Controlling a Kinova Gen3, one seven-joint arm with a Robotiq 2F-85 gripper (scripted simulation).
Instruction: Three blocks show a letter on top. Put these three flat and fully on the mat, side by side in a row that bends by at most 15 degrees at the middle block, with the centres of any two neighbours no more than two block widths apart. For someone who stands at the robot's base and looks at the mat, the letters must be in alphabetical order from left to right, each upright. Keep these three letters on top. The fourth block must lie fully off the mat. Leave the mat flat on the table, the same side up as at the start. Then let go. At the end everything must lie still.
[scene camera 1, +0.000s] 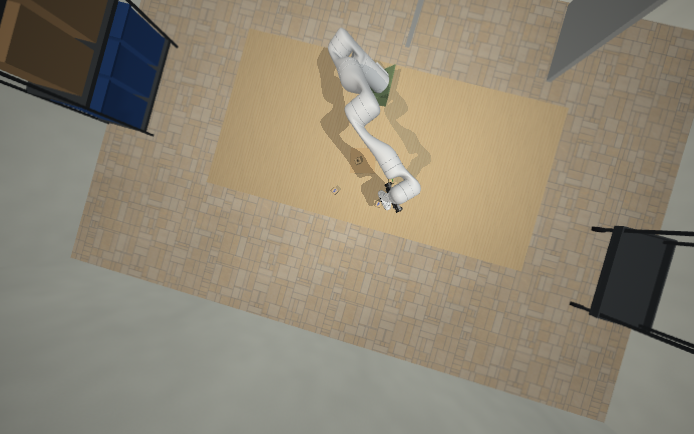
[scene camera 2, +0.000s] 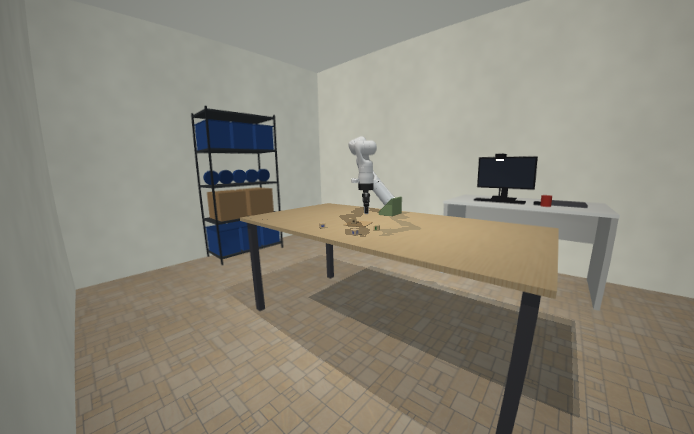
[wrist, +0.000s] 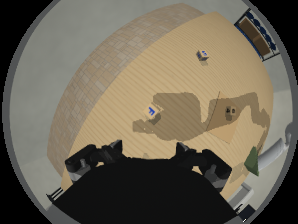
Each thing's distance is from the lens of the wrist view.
my gripper (wrist: 149, 147): 16 cm
tan mat (wrist: 222, 126): 35 cm
